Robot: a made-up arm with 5 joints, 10 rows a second.
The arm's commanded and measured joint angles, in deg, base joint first. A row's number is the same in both.
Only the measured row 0 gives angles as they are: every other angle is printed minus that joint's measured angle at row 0.
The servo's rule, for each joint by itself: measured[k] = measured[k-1] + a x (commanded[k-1-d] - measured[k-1]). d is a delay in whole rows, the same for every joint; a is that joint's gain. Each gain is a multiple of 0.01, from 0.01 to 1. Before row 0 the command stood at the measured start. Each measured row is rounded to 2 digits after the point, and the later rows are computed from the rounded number. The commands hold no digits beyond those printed.
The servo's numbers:
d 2
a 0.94 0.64 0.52 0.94 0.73
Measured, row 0:
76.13, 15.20, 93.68, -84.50, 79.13
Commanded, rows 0 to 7:
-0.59, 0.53, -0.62, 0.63, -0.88
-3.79, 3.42, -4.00, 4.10, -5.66
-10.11, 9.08, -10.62, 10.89, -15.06
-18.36, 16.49, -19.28, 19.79, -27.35
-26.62, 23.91, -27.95, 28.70, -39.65
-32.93, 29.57, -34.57, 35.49, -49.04
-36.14, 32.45, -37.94, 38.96, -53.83
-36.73, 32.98, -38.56, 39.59, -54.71
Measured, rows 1 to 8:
0.00, 0.00, 0.00, 0.00, 0.00
0.00, 0.00, 0.00, 0.00, 0.00
-0.55, 0.34, -0.32, 0.59, -0.64
-3.60, 2.31, -2.23, 3.89, -4.30
-9.72, 6.64, -6.59, 10.47, -12.15
-17.84, 12.94, -13.19, 19.23, -23.25
-26.09, 19.96, -20.87, 28.13, -35.22
-32.52, 26.11, -27.99, 35.05, -45.31

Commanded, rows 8 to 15:
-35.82, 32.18, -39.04, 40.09, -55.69
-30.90, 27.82, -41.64, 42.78, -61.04
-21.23, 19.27, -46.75, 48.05, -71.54
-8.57, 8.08, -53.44, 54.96, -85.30
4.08, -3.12, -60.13, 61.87, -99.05
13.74, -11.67, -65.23, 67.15, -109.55
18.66, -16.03, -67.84, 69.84, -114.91
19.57, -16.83, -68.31, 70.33, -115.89
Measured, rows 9 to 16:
-35.92, 30.17, -33.16, 38.73, -51.53
-36.68, 31.97, -35.97, 39.54, -53.85
-35.87, 32.10, -37.57, 40.06, -55.19
-31.20, 29.36, -39.69, 42.62, -59.46
-21.83, 22.90, -43.36, 47.72, -68.28
-9.37, 13.42, -48.60, 54.53, -80.70
3.27, 2.83, -54.60, 61.43, -94.10
13.11, -6.45, -60.13, 66.81, -105.38

